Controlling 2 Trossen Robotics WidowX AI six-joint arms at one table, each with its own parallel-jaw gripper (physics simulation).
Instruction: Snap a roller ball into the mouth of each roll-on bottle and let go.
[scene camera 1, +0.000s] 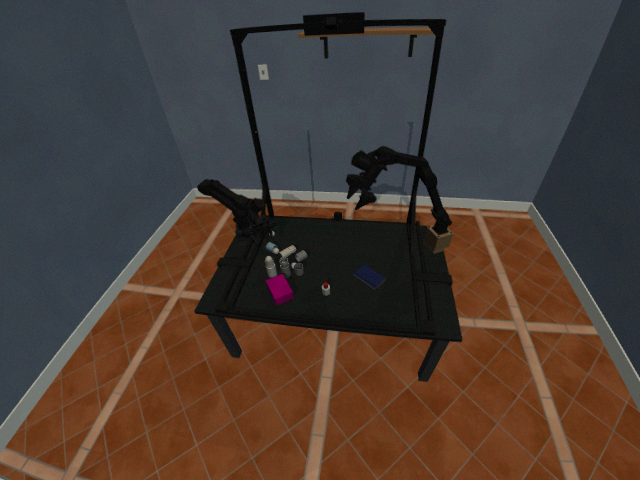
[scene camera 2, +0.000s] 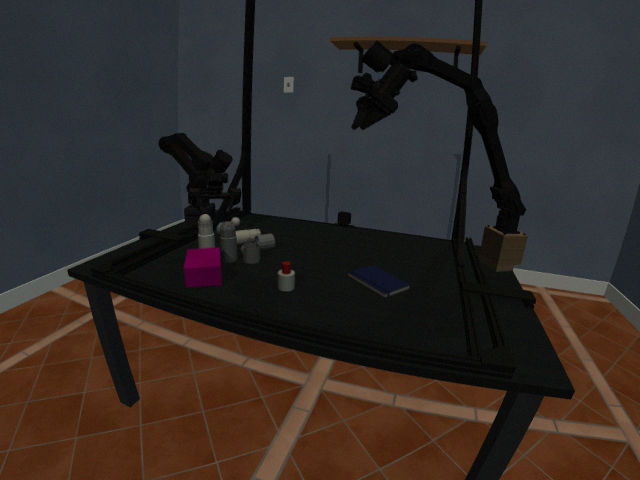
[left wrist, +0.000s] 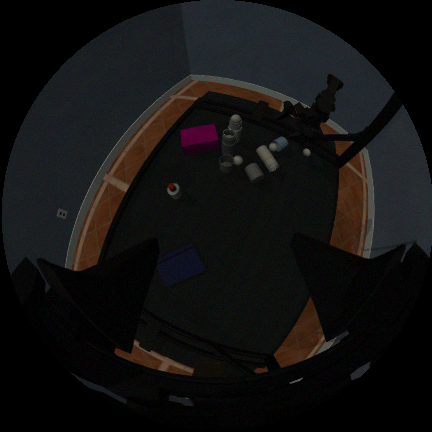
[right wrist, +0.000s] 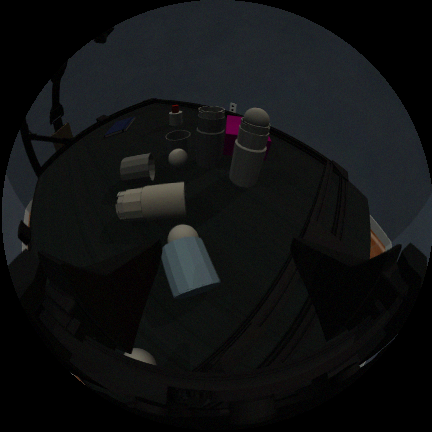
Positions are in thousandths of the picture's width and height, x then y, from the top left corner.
Scene:
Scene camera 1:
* left gripper: 549, 426
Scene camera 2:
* left gripper: 557, 268
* right gripper: 337, 447
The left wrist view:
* left gripper: 524, 564
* right gripper: 649, 297
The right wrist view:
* pale blue bottle: 436, 622, on the table

